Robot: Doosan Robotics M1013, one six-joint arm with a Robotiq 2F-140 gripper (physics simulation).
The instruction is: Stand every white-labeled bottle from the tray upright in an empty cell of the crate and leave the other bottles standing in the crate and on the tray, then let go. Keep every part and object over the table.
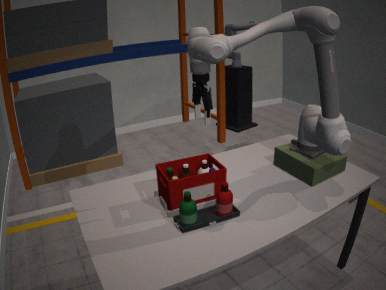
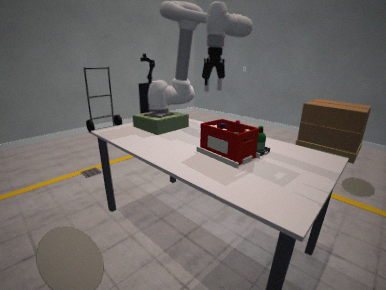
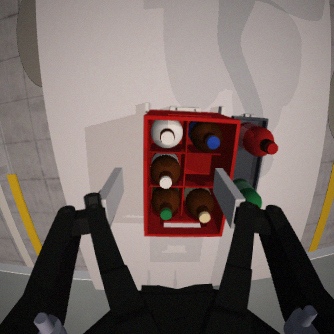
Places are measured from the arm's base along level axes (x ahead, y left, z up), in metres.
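Pixels of known places: gripper, fingertip midpoint: (image 1: 202, 121) (image 2: 213, 91) (image 3: 168, 179); arm's base at its link origin: (image 1: 308, 150) (image 2: 159, 115).
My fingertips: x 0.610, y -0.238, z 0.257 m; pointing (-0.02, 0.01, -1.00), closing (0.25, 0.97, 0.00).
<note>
Ahead of a thing's pixels: the offset from my fingertips to its top centre. "spot": to the spot under its first point. Level surfaces: height alone.
My gripper (image 1: 202, 119) (image 2: 213, 88) (image 3: 168, 179) is open and empty, high above the red crate @[0.113 m ahead, 0.086 m left, 0.186 m down] (image 1: 172, 196) (image 2: 246, 150) (image 3: 146, 175). A white bottle @[0.002 m back, 0.003 m left, 0.199 m down] (image 1: 203, 170) (image 3: 167, 127) stands in a corner cell. Brown bottles with a blue cap @[0.029 m ahead, 0.091 m left, 0.199 m down] (image 3: 204, 133), a white cap @[0.090 m ahead, 0.023 m right, 0.199 m down] (image 3: 165, 165), a green cap @[0.169 m ahead, 0.042 m right, 0.199 m down] (image 3: 164, 198) and a cream cap @[0.201 m ahead, 0.043 m left, 0.199 m down] (image 3: 199, 198) stand in other cells; their labels are hidden. The middle cell on the tray side is empty. The dark tray @[spot: 0.164 m ahead, 0.199 m left, 0.356 m down] (image 1: 205, 218) (image 3: 246, 166) holds a green bottle @[0.239 m ahead, 0.176 m left, 0.202 m down] (image 1: 188, 206) (image 2: 261, 142) (image 3: 248, 191) and a red bottle @[0.073 m ahead, 0.221 m left, 0.202 m down] (image 1: 225, 199) (image 3: 254, 138), both upright.
The tray lies close beside the crate on the table @[0.362 m down] (image 1: 135, 240) (image 2: 165, 152). Pale brackets @[spot: 0.087 m ahead, 0.081 m right, 0.340 m down] (image 2: 217, 156) run along the crate's base. The arm's green base block (image 1: 310, 165) (image 2: 160, 123) stands at the other end of the table. A rack with orange posts (image 1: 220, 100) stands behind.
</note>
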